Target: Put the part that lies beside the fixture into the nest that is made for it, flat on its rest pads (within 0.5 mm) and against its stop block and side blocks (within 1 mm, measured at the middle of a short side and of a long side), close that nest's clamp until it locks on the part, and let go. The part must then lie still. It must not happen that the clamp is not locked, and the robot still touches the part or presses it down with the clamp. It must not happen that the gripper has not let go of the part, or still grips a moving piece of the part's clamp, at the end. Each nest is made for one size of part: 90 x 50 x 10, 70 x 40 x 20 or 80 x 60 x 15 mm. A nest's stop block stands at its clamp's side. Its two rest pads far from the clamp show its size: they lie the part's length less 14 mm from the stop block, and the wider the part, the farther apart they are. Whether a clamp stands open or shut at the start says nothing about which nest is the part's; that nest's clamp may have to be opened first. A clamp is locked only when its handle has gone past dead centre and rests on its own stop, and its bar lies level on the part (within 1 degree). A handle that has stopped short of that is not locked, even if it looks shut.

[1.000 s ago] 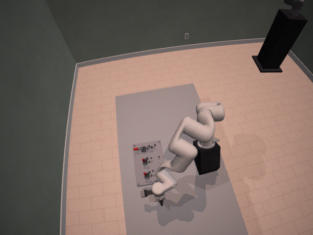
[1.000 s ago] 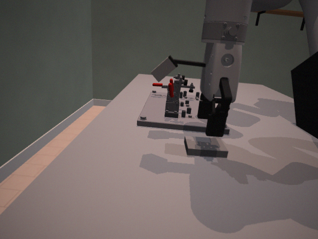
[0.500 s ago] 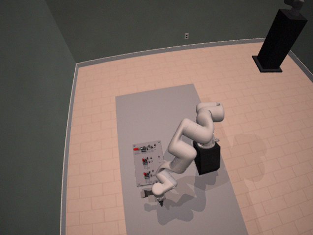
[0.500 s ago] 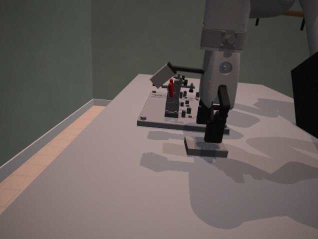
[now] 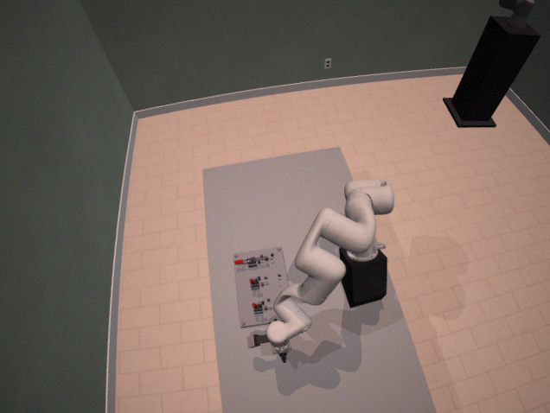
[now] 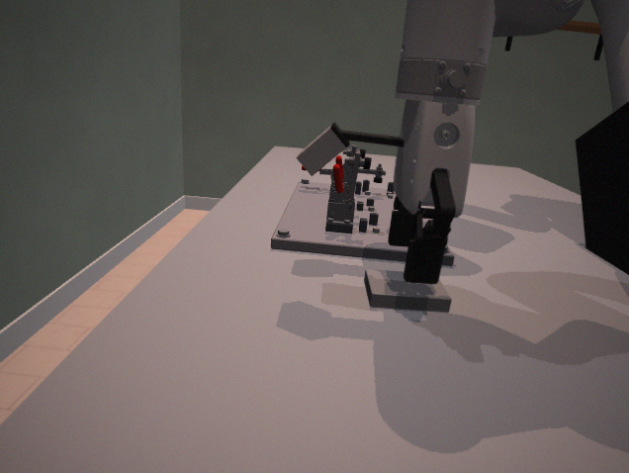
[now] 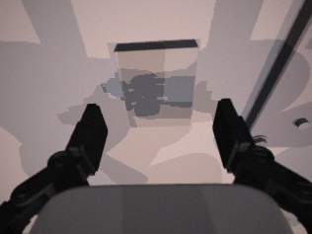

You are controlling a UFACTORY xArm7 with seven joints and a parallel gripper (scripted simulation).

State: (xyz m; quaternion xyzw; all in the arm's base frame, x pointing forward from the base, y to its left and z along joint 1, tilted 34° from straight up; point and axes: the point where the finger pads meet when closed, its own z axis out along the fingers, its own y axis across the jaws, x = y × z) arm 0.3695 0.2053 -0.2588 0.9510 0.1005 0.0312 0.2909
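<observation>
Now: hand 40 mm above the grey part. Round my hand: fixture plate (70 mm ahead, 260 mm to the right, 40 mm below).
</observation>
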